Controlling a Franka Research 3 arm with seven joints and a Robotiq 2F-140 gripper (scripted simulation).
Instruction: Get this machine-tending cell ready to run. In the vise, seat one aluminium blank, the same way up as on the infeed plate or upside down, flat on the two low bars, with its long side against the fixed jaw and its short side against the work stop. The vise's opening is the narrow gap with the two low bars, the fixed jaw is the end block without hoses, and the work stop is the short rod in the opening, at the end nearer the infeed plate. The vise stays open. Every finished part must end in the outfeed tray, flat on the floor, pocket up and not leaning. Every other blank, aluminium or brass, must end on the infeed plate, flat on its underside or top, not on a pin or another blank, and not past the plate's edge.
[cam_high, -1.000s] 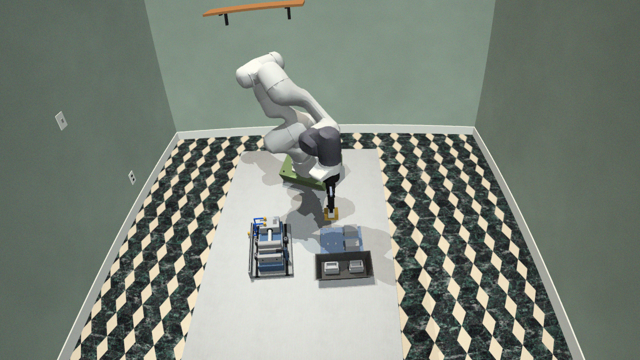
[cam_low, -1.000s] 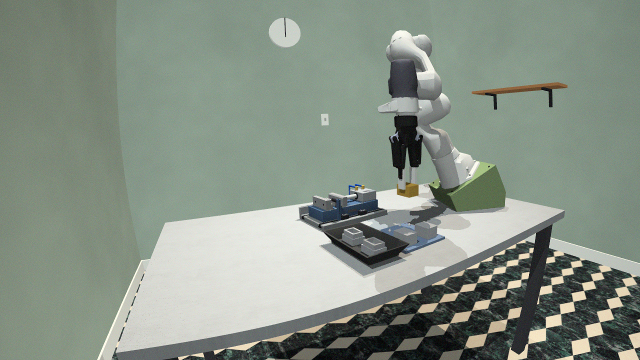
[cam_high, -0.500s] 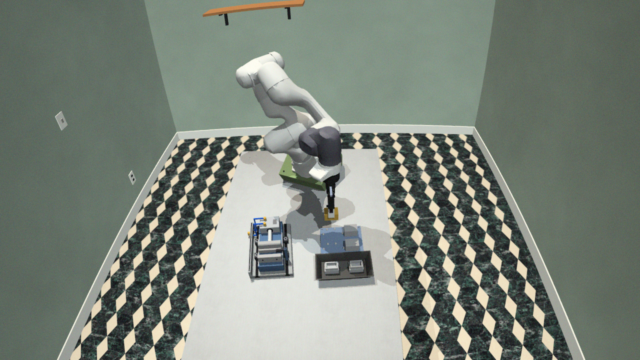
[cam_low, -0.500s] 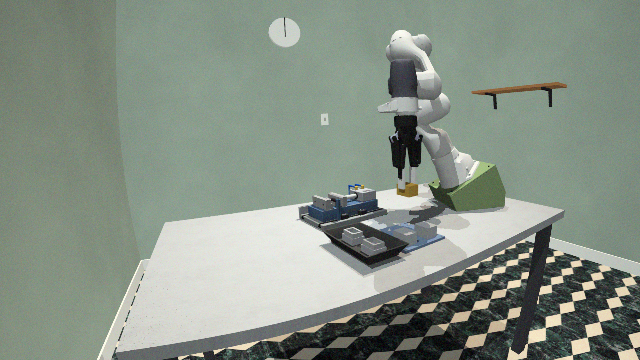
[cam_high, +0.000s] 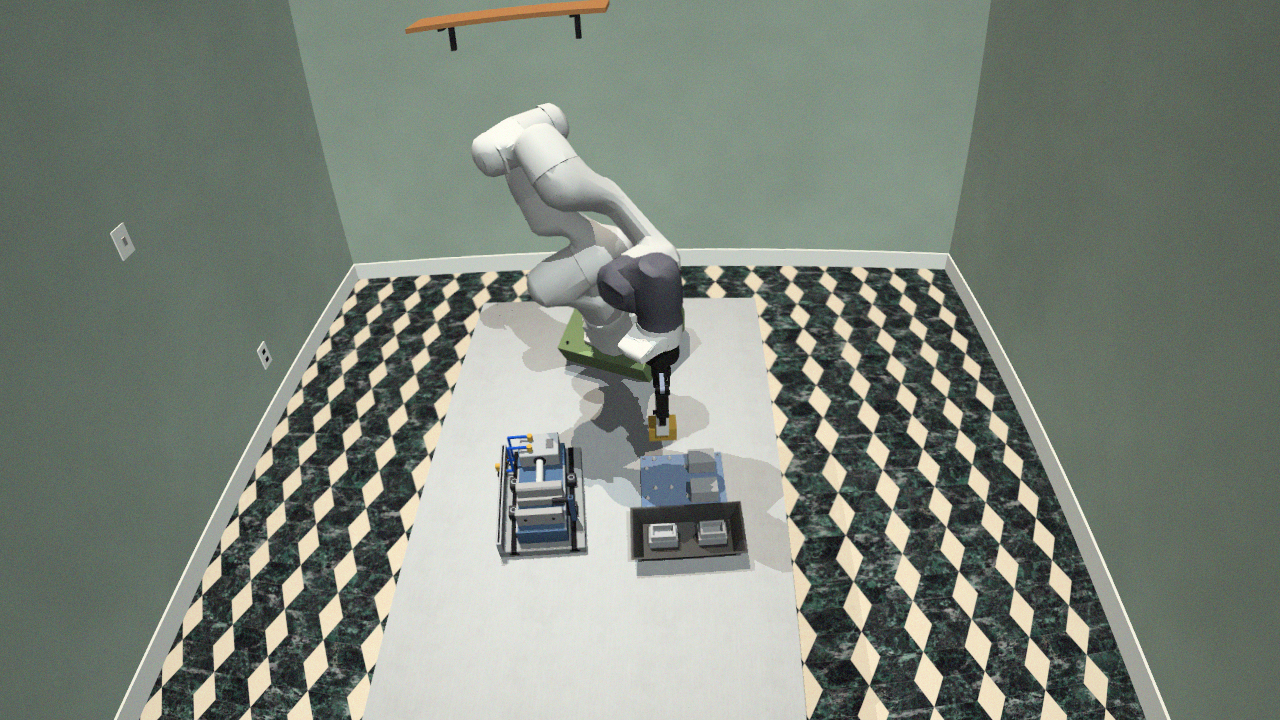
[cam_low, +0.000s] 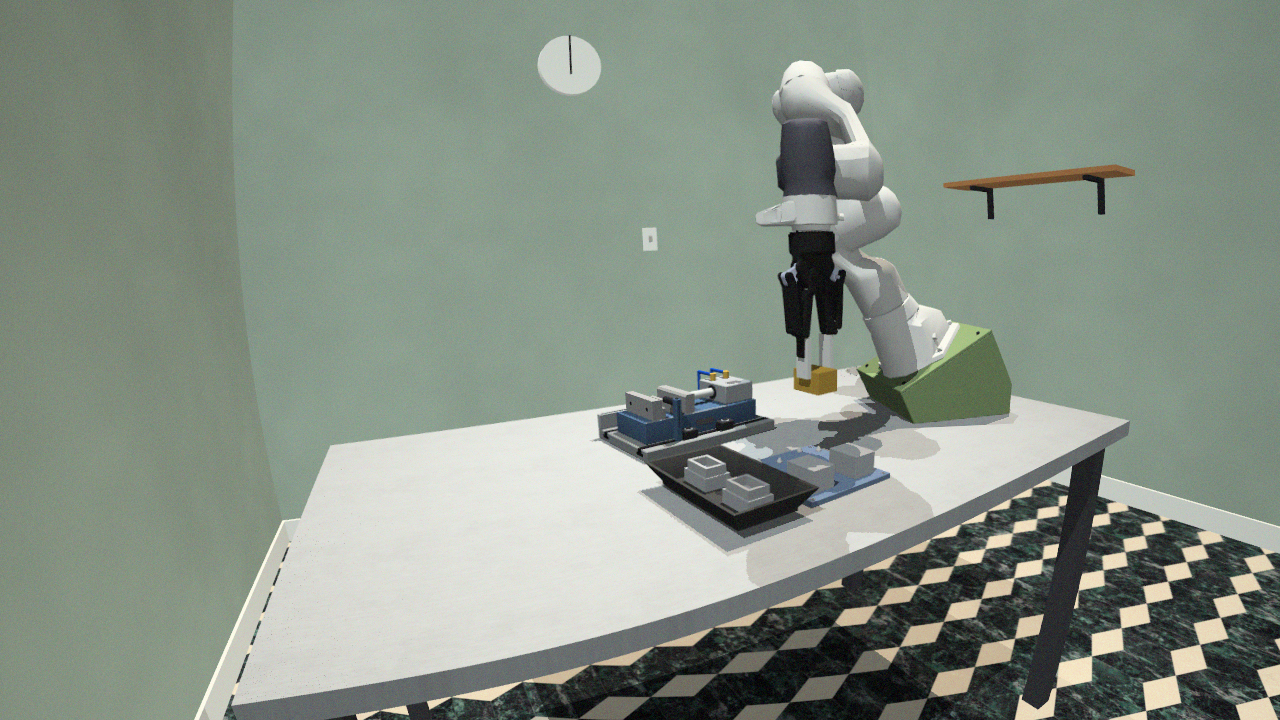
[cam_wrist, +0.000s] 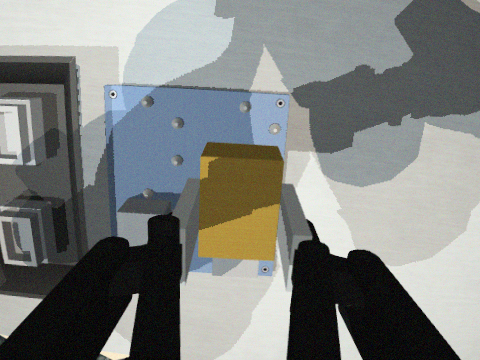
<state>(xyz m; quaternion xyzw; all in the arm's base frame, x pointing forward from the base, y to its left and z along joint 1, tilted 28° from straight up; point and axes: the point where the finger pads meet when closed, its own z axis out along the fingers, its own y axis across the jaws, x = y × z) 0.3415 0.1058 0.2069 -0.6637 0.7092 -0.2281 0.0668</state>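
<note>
The blue infeed plate lies 50 mm ahead of my hand, 40 mm to the left of it and 180 mm below it. From my hand the other things lie so: aluminium blank: 10 mm ahead, 90 mm to the left, 160 mm below; hose block: 40 mm behind, 280 mm to the right, 100 mm below; brass blank: 40 mm below.
</note>
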